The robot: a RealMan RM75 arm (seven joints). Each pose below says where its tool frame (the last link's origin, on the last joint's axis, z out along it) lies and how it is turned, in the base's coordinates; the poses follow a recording.
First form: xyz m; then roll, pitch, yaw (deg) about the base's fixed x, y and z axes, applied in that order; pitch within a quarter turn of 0, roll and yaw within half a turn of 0.
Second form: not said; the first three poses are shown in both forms.
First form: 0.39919 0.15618 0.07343 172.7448 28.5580 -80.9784
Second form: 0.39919 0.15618 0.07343 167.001 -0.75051 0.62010 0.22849
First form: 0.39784 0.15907 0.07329 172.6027 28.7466 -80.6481
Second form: 0.39784 0.15907 0.07329 167.063 -0.75215 0.61727 0.23077
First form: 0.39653 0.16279 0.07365 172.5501 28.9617 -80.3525
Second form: 0.39653 0.16279 0.07365 167.033 -0.75353 0.61485 0.23273
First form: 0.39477 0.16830 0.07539 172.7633 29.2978 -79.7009
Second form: 0.39477 0.16830 0.07539 166.810 -0.75652 0.61051 0.23444
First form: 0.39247 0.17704 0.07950 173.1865 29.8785 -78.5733
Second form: 0.39247 0.17704 0.07950 166.388 -0.76157 0.60311 0.23720
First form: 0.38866 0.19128 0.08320 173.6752 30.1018 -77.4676
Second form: 0.38866 0.19128 0.08320 166.138 -0.76672 0.59650 0.23732
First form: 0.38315 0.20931 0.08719 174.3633 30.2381 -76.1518
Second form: 0.38315 0.20931 0.08719 165.836 -0.77283 0.58904 0.23615
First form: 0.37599 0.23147 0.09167 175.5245 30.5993 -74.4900
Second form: 0.37599 0.23147 0.09167 165.108 -0.78007 0.58002 0.23467
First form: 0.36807 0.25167 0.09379 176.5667 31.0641 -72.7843
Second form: 0.36807 0.25167 0.09379 164.417 -0.78726 0.57019 0.23475
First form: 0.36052 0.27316 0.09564 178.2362 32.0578 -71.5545
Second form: 0.36052 0.27316 0.09564 162.815 -0.79103 0.56473 0.23528
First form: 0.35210 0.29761 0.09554 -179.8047 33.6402 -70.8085
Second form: 0.35210 0.29761 0.09554 160.544 -0.79131 0.56305 0.23834
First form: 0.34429 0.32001 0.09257 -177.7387 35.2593 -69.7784
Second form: 0.34429 0.32001 0.09257 158.255 -0.79239 0.55998 0.24196
